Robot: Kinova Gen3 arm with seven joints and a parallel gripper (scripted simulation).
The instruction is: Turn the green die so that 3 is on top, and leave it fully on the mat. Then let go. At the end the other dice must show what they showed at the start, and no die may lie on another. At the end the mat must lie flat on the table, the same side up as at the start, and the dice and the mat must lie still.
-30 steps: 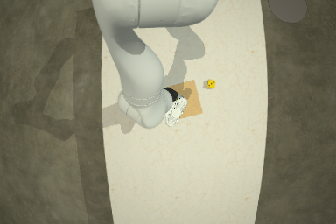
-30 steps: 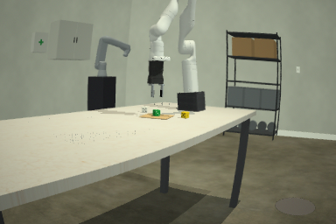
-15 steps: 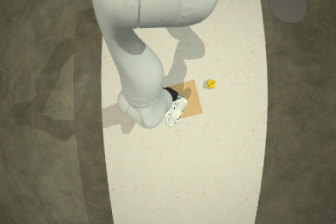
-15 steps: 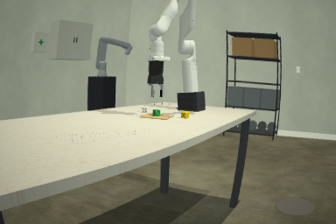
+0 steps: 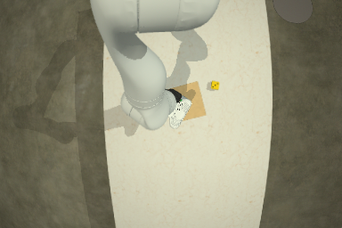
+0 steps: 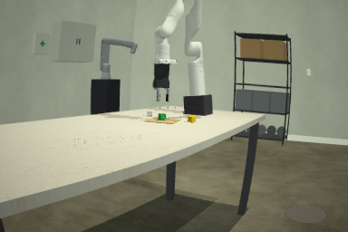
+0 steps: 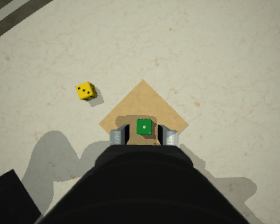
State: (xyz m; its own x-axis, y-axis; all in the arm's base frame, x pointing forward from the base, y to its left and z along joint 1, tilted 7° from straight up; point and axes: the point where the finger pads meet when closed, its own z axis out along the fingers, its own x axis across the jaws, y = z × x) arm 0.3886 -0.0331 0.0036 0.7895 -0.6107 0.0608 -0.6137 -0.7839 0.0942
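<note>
Now: hand 90 mm above the green die. Round my hand: white die (130 mm to the right, 100 mm below, 100 mm behind); then yellow die (130 mm to the left, 100 mm below, 50 mm behind); then tan mat (110 mm below).
</note>
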